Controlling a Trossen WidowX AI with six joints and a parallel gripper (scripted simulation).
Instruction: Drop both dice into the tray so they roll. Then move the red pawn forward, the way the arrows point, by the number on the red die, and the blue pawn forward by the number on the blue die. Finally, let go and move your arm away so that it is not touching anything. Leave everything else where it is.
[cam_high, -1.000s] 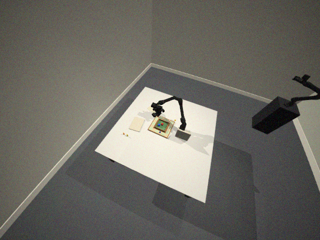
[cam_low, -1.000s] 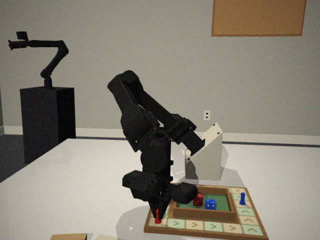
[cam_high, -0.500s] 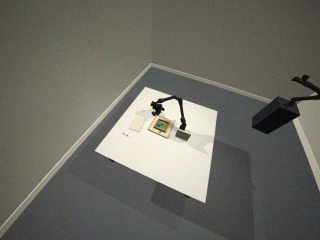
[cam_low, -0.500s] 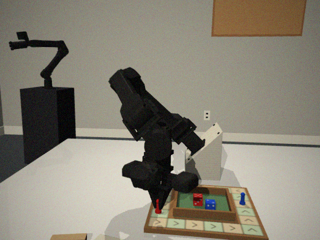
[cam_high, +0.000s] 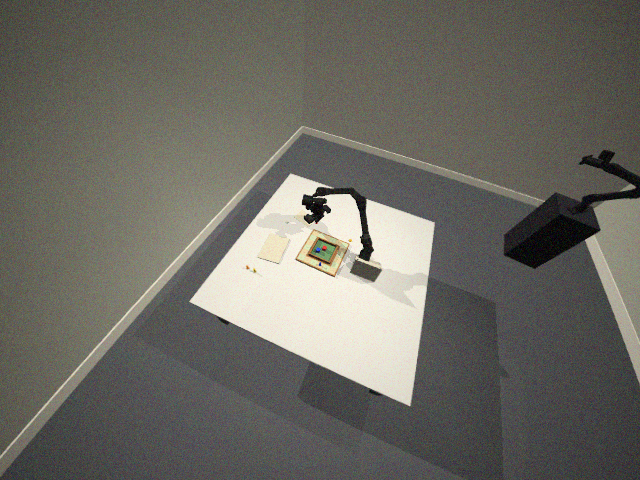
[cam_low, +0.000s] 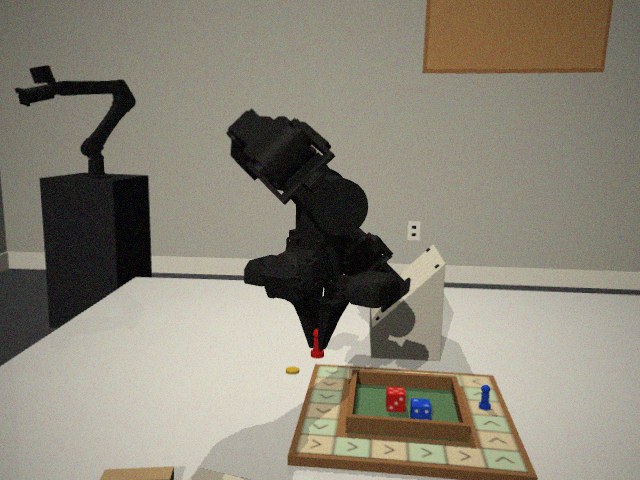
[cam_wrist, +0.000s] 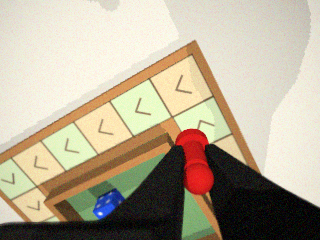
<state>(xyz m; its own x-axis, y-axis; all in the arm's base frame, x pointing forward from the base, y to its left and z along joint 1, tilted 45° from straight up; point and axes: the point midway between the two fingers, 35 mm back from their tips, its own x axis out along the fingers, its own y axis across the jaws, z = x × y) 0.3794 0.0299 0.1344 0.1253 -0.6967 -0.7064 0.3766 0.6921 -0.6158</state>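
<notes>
The blue pawn lies 21 cm to the left of my gripper tip, 15 cm behind it and 11 cm below it. From my gripper tip the other things lie so: red pawn 1 cm above; yellow token 24 cm behind, 13 cm below, 9 cm to the right; green tray 13 cm below, 12 cm behind, 10 cm to the left.
</notes>
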